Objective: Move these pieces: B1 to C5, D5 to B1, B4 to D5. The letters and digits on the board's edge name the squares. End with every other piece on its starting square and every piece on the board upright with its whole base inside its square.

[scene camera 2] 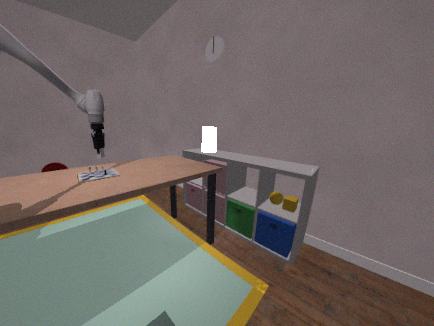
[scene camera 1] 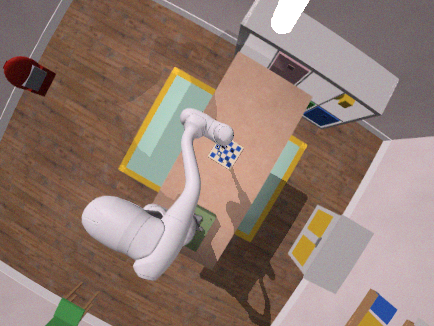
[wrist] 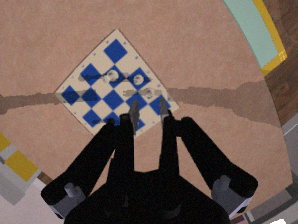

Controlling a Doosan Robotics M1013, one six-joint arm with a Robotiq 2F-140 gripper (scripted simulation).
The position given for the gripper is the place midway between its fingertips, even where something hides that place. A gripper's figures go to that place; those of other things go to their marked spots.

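Gripper (wrist: 149, 106) 0.22 m from the lens; blue-and-white chessboard (wrist: 85, 95) 0.35 m from the lens.
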